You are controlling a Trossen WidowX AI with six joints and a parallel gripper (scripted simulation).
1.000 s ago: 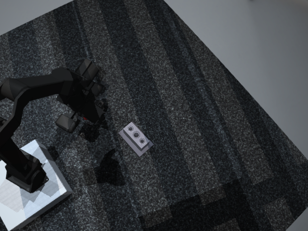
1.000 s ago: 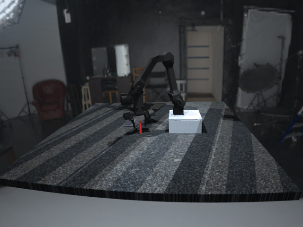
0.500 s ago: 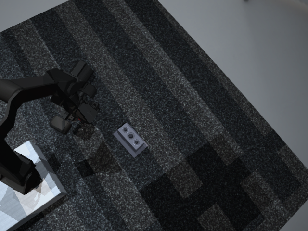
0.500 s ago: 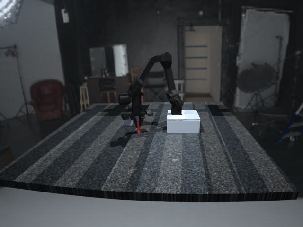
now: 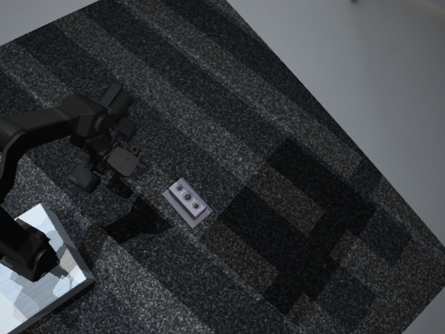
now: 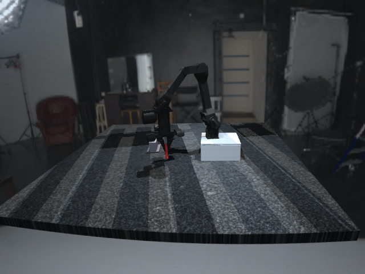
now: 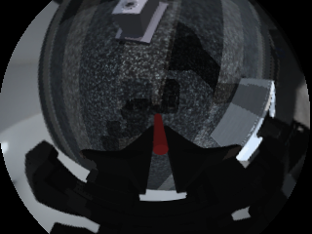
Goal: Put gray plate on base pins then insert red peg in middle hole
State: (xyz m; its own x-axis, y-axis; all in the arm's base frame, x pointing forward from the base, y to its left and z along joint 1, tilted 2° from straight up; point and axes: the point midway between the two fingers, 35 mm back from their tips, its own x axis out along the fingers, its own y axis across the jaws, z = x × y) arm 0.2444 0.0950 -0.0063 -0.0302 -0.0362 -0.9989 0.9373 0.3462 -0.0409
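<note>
The gray plate lies 10 cm ahead of my gripper tip, 18 cm to the right of it and 1 cm below it. Round my gripper tip: gray base (9 cm ahead, 18 cm to the right, 5 cm below); then red peg (right at my gripper tip).
</note>
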